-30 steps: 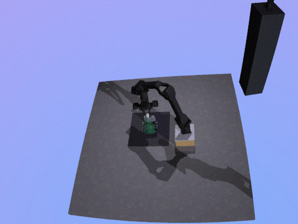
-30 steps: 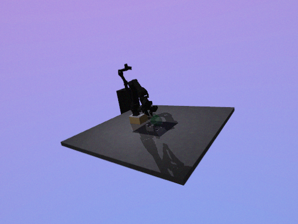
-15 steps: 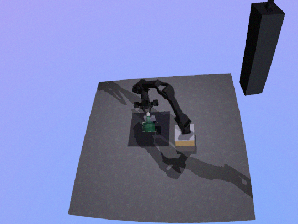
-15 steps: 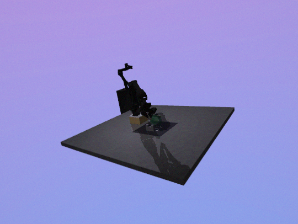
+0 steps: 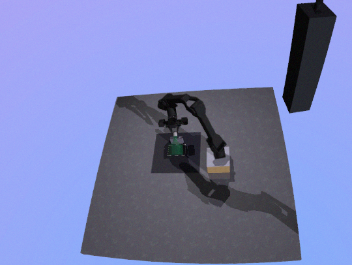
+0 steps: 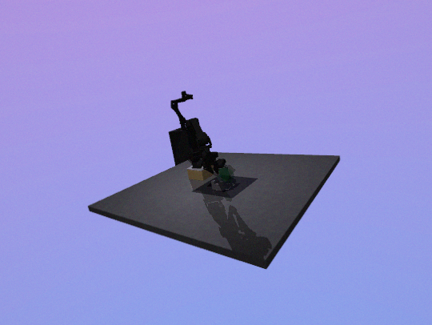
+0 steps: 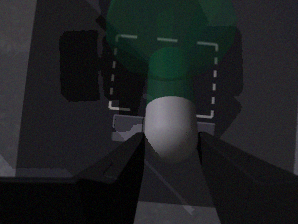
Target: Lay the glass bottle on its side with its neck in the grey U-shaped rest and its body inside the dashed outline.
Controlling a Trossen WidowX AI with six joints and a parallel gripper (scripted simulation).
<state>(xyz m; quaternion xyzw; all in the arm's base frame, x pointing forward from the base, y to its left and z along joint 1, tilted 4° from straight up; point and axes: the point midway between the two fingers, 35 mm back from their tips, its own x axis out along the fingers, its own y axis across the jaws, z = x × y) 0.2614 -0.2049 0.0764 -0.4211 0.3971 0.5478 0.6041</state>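
Right now my gripper tip is 10 mm short of the green glass bottle, 50 mm to the right of it and 20 mm above it. From my gripper tip the other things lie so: dark mat 10 mm ahead, 80 mm to the left, 110 mm below.
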